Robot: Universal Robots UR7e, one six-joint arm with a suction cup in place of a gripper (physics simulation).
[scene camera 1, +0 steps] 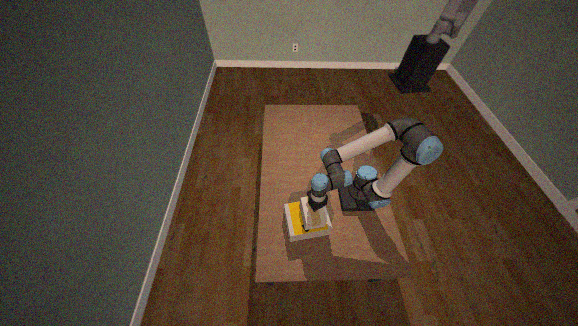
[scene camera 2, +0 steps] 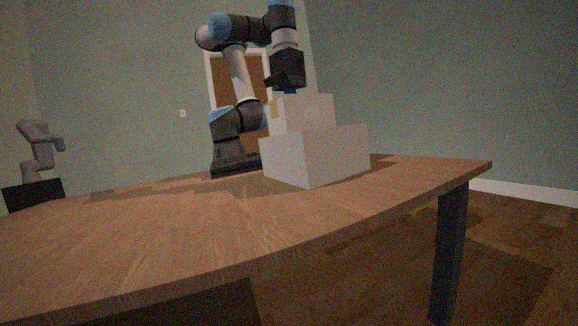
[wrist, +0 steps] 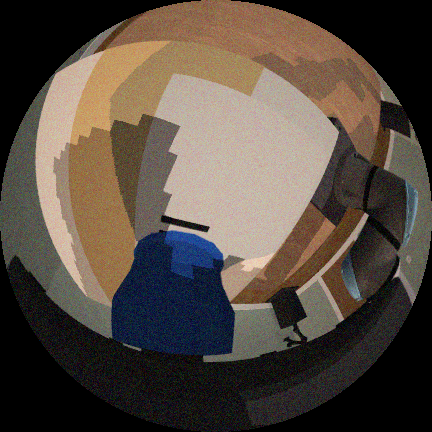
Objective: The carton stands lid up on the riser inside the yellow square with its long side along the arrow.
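Note:
The white carton point(scene camera 1: 314, 218) point(scene camera 2: 304, 111) point(wrist: 250, 160) rests on the white riser point(scene camera 1: 288, 217) point(scene camera 2: 315, 156), on the right part of its top. The yellow square point(scene camera 1: 297, 222) shows to the carton's left and along its near side. The carton covers most of the arrow. A tan tape strip shows on the carton's end face in scene camera 2. My blue suction cup point(scene camera 2: 289, 91) point(wrist: 177, 282) presses on the carton's top face near one end. In scene camera 1 the black tool head hides the cup.
The riser stands on a wooden table point(scene camera 1: 307, 129) point(scene camera 2: 169, 235). The arm's base point(scene camera 1: 355, 199) point(scene camera 2: 234, 163) sits just right of the riser. A second grey robot on a black pedestal point(scene camera 1: 418, 61) point(scene camera 2: 33, 192) stands on the floor, far off.

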